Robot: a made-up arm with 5 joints.
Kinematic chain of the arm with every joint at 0, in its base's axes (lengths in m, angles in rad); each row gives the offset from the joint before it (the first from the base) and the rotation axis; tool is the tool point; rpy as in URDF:
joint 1: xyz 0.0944 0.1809 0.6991 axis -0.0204 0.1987 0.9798
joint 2: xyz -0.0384 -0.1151 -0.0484 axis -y
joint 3: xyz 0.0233 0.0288 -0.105 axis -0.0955 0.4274 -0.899
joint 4: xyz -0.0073 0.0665 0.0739 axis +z
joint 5: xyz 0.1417 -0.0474 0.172 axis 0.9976 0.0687 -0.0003
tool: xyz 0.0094 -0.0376 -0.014 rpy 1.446 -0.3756 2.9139
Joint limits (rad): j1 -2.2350..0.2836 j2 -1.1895..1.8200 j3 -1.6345..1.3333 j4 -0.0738..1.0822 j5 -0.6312..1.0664
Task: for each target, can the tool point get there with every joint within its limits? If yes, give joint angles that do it. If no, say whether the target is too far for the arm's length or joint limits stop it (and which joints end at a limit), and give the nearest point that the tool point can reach.
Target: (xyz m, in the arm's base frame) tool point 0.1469 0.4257 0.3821
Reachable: no: joint limits stop it (at a limit: joint 3, joint 4, joint 5) | nearest point 0.1360 0.3736 0.4450 | short by 0.082 m
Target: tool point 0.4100 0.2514 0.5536
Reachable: no: joint limits stop it (at a limit: joint 1, joint 4, joint 5) | nearest point 0.3518 0.2086 0.5720 | short by 0.075 m
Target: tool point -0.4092 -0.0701 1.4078
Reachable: no: too far | nearest point -0.1270 0.0545 0.9374 | short by 0.563 m
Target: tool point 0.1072 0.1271 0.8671
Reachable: yes | joints -1.4270 0.5222 0.1592 0.9546 0.0385
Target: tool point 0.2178 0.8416 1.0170
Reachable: no: too far | nearest point 0.0842 0.4383 0.8714 | short by 0.449 m
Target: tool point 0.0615 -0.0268 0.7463
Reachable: yes | joints -1.1255 0.0993 0.5413 0.2521 0.9321
